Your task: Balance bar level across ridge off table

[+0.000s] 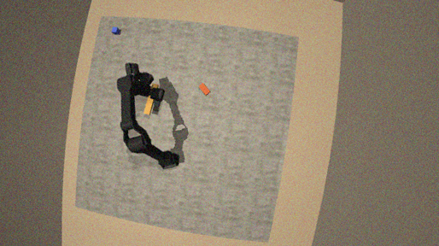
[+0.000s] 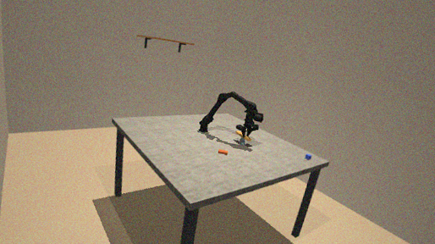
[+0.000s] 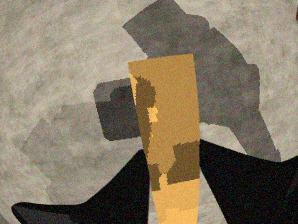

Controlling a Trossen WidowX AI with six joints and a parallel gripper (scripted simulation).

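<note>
My gripper tip is 30 mm past the yellow-orange bar. Also, from my gripper tip: orange ridge block: 70 mm ahead, 280 mm to the right, 60 mm below; then small blue cube: 380 mm ahead, 350 mm to the left, 50 mm below.
</note>
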